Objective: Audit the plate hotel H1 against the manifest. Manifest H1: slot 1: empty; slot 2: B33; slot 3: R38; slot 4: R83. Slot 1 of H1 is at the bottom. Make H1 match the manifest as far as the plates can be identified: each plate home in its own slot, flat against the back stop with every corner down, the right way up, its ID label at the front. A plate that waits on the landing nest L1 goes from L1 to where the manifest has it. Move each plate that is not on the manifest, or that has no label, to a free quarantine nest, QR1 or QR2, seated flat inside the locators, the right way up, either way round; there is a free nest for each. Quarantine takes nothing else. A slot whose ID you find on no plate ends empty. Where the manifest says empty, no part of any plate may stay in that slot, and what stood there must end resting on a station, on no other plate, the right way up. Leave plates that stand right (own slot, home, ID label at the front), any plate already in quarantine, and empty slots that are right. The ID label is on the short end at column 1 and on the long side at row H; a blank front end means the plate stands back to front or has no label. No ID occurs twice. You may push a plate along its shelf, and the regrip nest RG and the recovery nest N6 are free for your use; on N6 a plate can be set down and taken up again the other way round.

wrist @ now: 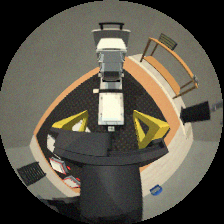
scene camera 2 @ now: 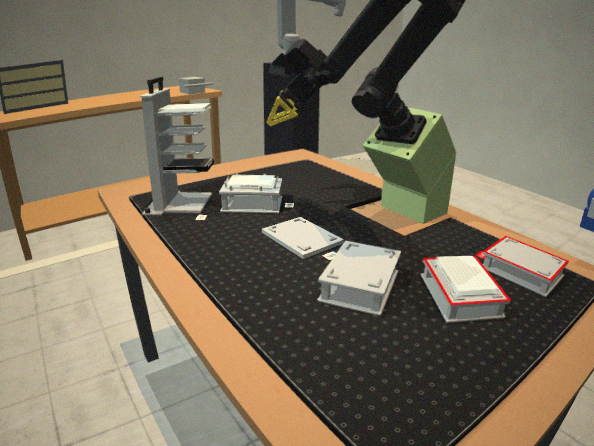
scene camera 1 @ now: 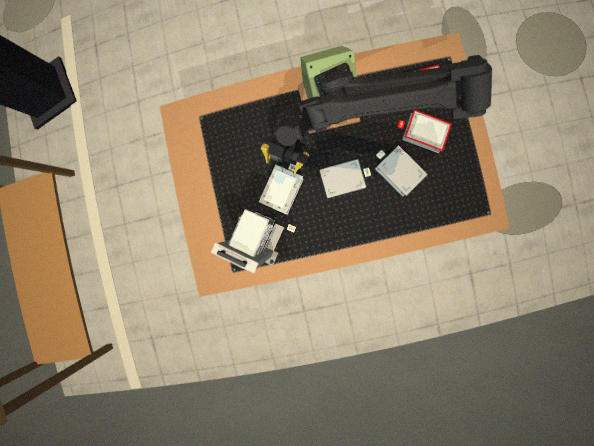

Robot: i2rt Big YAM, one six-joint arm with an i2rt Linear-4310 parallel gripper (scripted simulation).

Labels:
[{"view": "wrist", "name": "my gripper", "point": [110, 112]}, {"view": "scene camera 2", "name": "my gripper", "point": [270, 121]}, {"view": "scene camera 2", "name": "white plate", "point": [464, 275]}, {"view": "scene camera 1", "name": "white plate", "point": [282, 184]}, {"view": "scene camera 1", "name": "white plate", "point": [251, 227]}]

